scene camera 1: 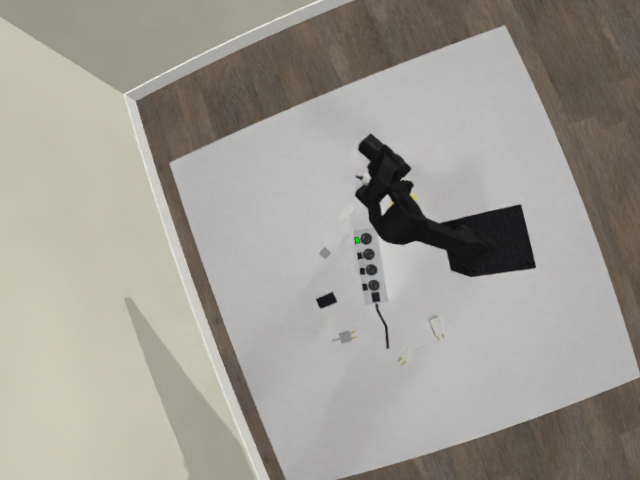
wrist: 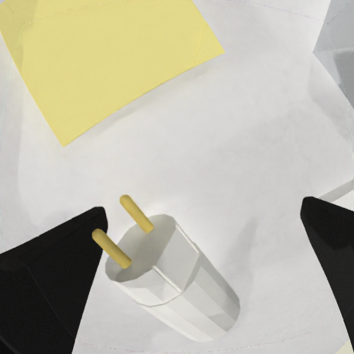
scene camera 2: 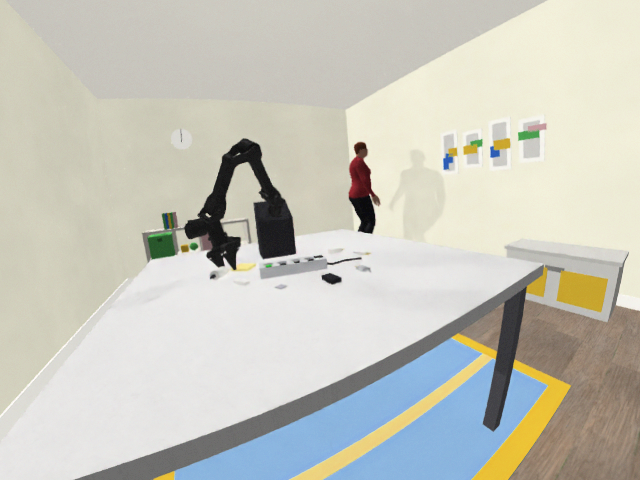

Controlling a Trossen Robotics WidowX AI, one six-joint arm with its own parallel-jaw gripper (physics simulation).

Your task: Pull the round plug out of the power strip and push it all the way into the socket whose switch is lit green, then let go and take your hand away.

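Frame: origin at the arm's base, x ahead, y left, z up, level; centimetres.
Seen in the pictures: gripper, fingertip midpoint: [scene camera 2: 229, 271]; arm's base, link origin: [scene camera 1: 482, 246] [scene camera 2: 274, 213].
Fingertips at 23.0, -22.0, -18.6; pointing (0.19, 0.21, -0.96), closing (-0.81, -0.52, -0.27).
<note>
Pixels of each thing's top centre, then the offset from my fingertips to it, as dx, dy, dz. "*": a spot on its surface instead.
- white round plug, top centre: [scene camera 1: 374, 180] [scene camera 2: 219, 267] +0.4, -3.7, +2.1
- power strip, top centre: [scene camera 1: 370, 266] [scene camera 2: 292, 260] +6.5, +23.3, +2.5
- green-lit switch, surface spot: [scene camera 1: 356, 240] [scene camera 2: 268, 266] * +9.5, +14.3, +2.5
- socket, surface spot: [scene camera 1: 366, 238] * +6.2, +14.3, +0.5
- yellow sheet, top centre: [scene camera 2: 243, 265] -7.8, +5.0, -0.6
- white piece, top centre: [scene camera 1: 345, 212] [scene camera 2: 241, 280] +11.3, +4.4, -0.5
- grey square, surface spot: [scene camera 1: 324, 252] * +20.8, +16.4, -1.4
- black block, top centre: [scene camera 2: 331, 276] [scene camera 1: 326, 300] +23.0, +32.5, -0.2
- grey plug, top centre: [scene camera 1: 348, 337] +17.9, +45.7, -0.4
- white plug, top centre: [scene camera 1: 438, 329] -11.6, +47.6, +0.5
- small pale plug, top centre: [scene camera 1: 406, 358] +0.1, +55.9, -0.4
- black cord, surface spot: [scene camera 1: 386, 330] * +4.9, +45.7, -1.0
The white round plug [scene camera 1: 366, 178] [scene camera 2: 220, 272] [wrist: 180, 280] lies on its side on the table, off the power strip, its two brass pins toward the upper left in the wrist view. My gripper [scene camera 1: 385, 190] [scene camera 2: 224, 265] [wrist: 207, 213] is open, with nothing gripped. In the wrist view the plug shows between the two fingers, nearer the left one, whose tip is close to a pin. The power strip [scene camera 1: 381, 279] [scene camera 2: 294, 267] has a green-lit switch [scene camera 1: 356, 240] [scene camera 2: 268, 265] at its end nearest the gripper. The socket [scene camera 1: 366, 238] beside that switch looks empty.
A yellow sheet [scene camera 2: 244, 267] [wrist: 110, 60] lies by the gripper. A white piece [scene camera 1: 345, 212], grey square [scene camera 1: 324, 252], black block [scene camera 1: 326, 299], grey plug [scene camera 1: 345, 336], white plug [scene camera 1: 436, 326] and small pale plug [scene camera 1: 406, 355] lie around the strip. A black cord [scene camera 1: 386, 330] leaves its far end.
</note>
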